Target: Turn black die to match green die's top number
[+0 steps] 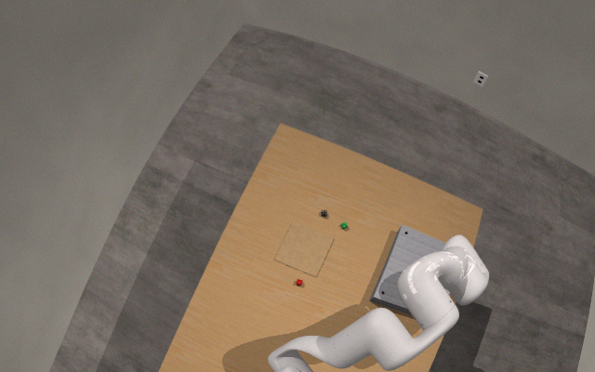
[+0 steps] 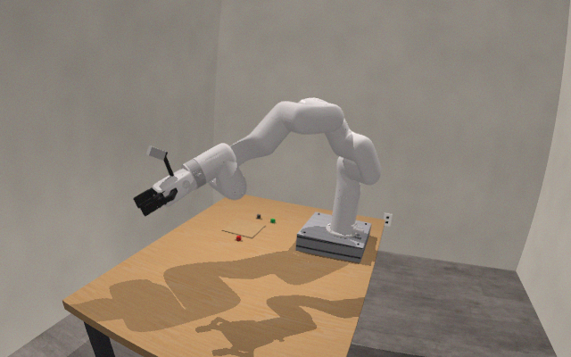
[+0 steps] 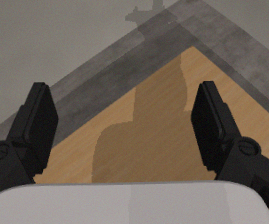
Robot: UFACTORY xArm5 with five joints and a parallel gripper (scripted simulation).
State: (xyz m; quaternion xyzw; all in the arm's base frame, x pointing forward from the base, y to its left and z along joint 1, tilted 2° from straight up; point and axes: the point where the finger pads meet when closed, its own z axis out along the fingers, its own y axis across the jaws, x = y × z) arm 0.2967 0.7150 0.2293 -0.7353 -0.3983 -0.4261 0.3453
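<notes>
Now: the black die 120 mm ahead of my hand, 750 mm to the right of it and 310 mm below it. From my hand the other things lie so: tan mat: 110 mm ahead, 620 mm to the right, 320 mm below; then red die: 60 mm ahead, 510 mm to the right, 310 mm below; then green die: 50 mm ahead, 750 mm to the right, 310 mm below.
</notes>
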